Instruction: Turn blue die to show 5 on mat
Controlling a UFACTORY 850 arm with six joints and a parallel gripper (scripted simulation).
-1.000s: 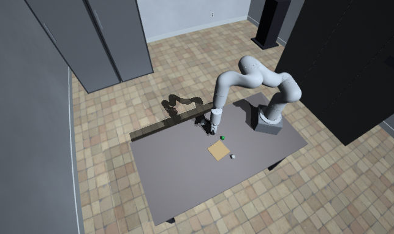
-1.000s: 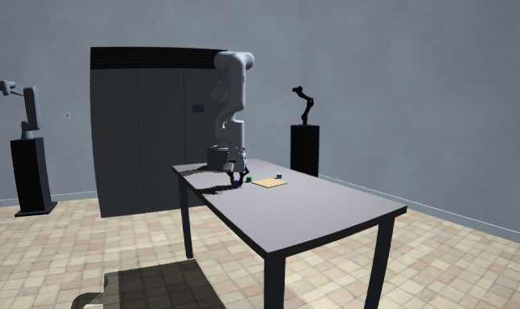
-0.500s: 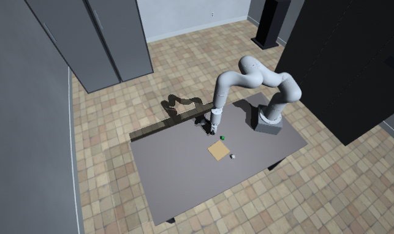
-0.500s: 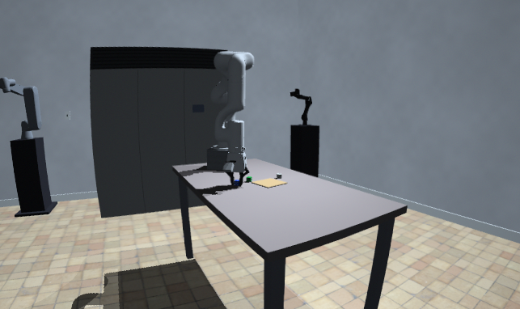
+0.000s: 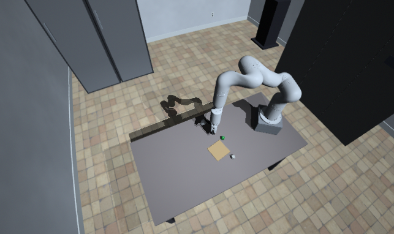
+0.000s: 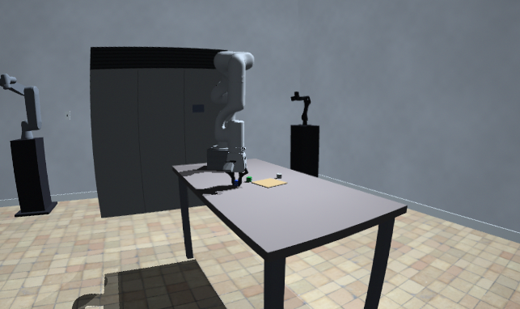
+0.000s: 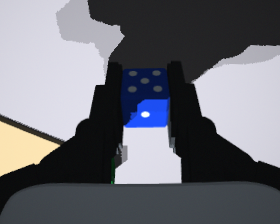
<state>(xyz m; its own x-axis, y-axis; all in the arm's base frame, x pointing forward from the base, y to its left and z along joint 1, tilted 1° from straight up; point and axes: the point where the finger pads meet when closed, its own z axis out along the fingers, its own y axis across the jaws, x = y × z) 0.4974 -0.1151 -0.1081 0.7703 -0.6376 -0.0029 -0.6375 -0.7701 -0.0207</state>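
Now: hand 90 mm to the right of the green die, 50 mm past it and 10 mm above it. The rest, counted from my hand: blue die: 10 mm below; then white die: 280 mm to the left, 40 mm behind, 10 mm below; then mat: 170 mm to the left, 40 mm ahead, 20 mm below.
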